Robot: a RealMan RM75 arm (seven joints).
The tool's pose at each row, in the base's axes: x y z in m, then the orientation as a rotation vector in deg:
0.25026, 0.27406, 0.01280, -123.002, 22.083, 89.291
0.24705, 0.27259, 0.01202, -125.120, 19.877, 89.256
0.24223, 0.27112, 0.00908, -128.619, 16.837, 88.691
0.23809, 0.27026, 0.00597, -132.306, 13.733, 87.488
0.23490, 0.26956, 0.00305, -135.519, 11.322, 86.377
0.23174, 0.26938, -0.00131, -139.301, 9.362, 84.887
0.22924, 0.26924, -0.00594, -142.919, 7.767, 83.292
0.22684, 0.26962, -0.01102, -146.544, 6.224, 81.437
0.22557, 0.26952, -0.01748, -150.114, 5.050, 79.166
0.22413, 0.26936, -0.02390, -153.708, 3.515, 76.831
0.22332, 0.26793, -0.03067, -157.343, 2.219, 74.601
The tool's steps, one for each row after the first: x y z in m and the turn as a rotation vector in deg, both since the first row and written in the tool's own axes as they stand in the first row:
-0.00035, 0.00294, 0.00207, -2.172, 0.687, -0.790
0.00083, 0.00708, 0.00601, -5.359, 2.178, -1.859
0.00242, 0.01041, 0.00975, -8.452, 4.055, -3.089
0.00413, 0.01311, 0.01274, -11.066, 5.759, -3.927
0.00724, 0.01563, 0.01635, -13.798, 7.980, -4.390
0.01081, 0.01786, 0.01950, -16.283, 10.208, -4.666
0.01487, 0.01968, 0.02296, -18.691, 12.549, -4.945
0.02057, 0.02165, 0.02560, -20.807, 15.101, -5.140
0.02618, 0.02374, 0.02833, -23.107, 17.611, -5.469
0.03227, 0.02669, 0.02998, -25.443, 20.088, -5.525

